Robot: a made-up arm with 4 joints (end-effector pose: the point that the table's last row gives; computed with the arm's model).
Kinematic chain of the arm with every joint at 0, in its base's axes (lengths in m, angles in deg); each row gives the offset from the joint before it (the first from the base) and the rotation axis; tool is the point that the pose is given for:
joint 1: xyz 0 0 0.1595 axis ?
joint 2: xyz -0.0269 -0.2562 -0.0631 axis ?
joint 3: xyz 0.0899 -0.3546 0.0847 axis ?
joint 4: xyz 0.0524 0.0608 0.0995 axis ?
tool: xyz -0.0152 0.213 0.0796
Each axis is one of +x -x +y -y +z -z.
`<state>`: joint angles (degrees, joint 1 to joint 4).
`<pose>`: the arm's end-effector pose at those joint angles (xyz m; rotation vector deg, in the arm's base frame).
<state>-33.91 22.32 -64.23 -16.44</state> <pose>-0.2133 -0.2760 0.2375 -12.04 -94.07 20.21</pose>
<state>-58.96 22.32 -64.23 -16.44</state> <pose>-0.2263 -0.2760 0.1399 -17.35 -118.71 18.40</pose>
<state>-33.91 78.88 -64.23 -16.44</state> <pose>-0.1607 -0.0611 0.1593 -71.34 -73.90 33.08</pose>
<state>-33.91 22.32 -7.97 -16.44</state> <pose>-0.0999 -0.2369 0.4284 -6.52 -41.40 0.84</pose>
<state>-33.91 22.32 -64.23 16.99</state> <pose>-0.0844 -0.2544 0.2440 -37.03 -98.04 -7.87</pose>
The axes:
joint 1: +y
joint 2: -x
joint 3: +y
joint 4: -x

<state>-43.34 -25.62 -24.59 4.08</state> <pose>-0.0675 -0.4321 0.2728 23.19 -66.68 2.04</pose>
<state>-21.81 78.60 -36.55 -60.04</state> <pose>-0.1897 0.0528 0.3645 -24.42 -33.92 30.73</pose>
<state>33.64 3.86 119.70 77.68</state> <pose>-0.0037 -0.4198 0.2171 -26.74 126.07 96.69</pose>
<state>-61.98 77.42 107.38 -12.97</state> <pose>0.0947 -0.2964 0.4110 3.00 28.97 -82.61</pose>
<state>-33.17 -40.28 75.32 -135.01</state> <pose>0.3884 -0.7014 0.0404 145.96 63.78 -33.76</pose>
